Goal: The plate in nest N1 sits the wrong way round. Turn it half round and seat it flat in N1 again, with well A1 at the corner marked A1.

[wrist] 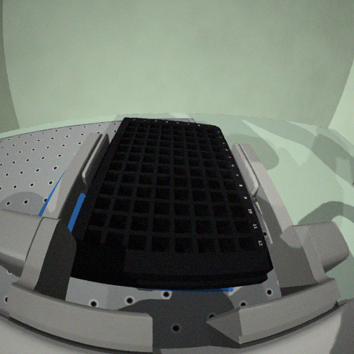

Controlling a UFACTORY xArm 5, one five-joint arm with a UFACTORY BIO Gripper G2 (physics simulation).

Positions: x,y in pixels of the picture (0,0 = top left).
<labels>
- my gripper: 170,146
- black plate: 167,208
</labels>
